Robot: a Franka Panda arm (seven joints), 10 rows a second.
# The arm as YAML. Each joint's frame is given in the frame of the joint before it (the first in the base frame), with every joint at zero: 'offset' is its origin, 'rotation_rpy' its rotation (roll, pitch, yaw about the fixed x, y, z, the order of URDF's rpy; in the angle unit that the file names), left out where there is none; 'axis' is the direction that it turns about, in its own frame. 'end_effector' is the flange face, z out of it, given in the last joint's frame.
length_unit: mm
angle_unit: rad
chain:
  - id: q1
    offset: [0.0, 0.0, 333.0]
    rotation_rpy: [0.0, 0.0, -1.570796]
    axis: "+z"
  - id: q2
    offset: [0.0, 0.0, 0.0]
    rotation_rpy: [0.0, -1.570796, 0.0]
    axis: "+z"
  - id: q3
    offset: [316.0, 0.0, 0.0]
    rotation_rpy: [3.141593, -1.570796, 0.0]
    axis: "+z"
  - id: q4
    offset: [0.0, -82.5, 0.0]
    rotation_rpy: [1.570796, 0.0, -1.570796]
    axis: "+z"
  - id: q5
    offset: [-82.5, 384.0, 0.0]
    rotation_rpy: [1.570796, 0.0, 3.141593]
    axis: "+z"
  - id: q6
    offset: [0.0, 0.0, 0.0]
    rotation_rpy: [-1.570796, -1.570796, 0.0]
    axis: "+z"
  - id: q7
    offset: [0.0, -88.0, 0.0]
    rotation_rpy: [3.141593, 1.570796, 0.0]
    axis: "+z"
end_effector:
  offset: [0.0, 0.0, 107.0]
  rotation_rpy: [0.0, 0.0, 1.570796]
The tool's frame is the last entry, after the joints.
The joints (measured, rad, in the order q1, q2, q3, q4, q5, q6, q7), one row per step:
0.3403, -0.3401, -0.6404, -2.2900, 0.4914, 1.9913, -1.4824
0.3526, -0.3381, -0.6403, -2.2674, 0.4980, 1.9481, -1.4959
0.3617, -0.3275, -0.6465, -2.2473, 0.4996, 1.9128, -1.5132
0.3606, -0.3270, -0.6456, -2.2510, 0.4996, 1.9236, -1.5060
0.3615, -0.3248, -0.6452, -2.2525, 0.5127, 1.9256, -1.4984
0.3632, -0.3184, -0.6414, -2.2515, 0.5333, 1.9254, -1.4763
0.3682, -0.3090, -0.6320, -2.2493, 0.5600, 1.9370, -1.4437
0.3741, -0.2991, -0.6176, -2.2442, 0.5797, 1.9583, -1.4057
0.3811, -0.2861, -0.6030, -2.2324, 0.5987, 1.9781, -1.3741
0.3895, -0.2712, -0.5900, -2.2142, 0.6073, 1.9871, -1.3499
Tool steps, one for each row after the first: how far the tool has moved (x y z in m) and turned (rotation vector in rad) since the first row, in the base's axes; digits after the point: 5 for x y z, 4 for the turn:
0.00196, 0.00694, 0.00742, 0.0142, 0.0017, 0.0417
0.00405, 0.00934, 0.01019, 0.0199, 0.0075, 0.0752
0.00443, 0.00878, 0.00897, 0.0173, 0.0081, 0.0635
0.00516, 0.01014, 0.00813, 0.0291, 0.0122, 0.0527
0.00726, 0.01391, 0.00731, 0.0479, 0.0265, 0.0324
0.01190, 0.02100, 0.00719, 0.0663, 0.0395, 0.0027
0.01804, 0.02938, 0.00871, 0.0737, 0.0479, -0.0292
0.02547, 0.03805, 0.01190, 0.0782, 0.0503, -0.0546
0.03292, 0.04691, 0.01608, 0.0749, 0.0526, -0.0644

